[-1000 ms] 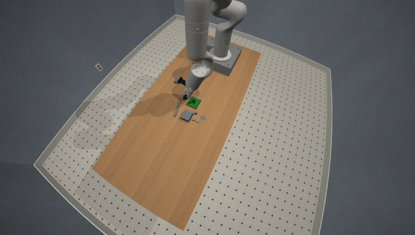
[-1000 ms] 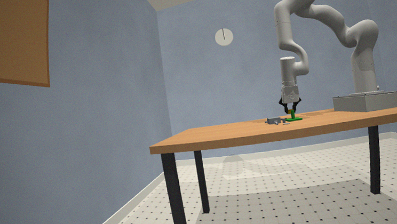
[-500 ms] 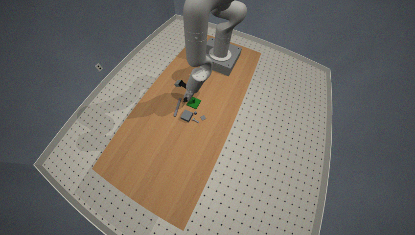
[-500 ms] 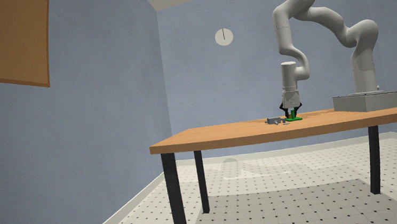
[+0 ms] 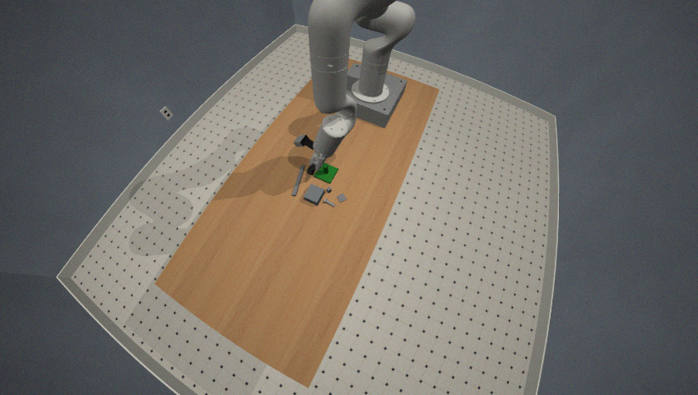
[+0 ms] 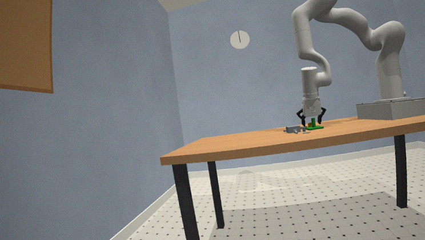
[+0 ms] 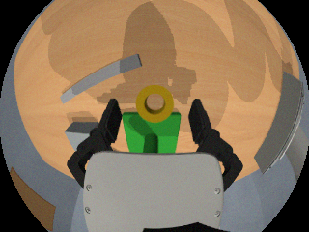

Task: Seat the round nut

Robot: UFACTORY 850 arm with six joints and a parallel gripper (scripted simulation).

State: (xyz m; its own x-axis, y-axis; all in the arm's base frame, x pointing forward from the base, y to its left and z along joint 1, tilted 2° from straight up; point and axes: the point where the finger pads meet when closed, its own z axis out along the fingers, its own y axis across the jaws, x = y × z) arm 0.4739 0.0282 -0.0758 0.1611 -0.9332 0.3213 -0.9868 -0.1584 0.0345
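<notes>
Now: the long grey bar 90 mm ahead of my hand, 20 mm to the right of it and 20 mm below it. The rest, counted from my hand: grey block 110 mm ahead, 80 mm to the left, 10 mm below; small grey bolt 140 mm to the left, 100 mm ahead, 20 mm below; small grey plate 180 mm to the left, 50 mm ahead, 30 mm below.
</notes>
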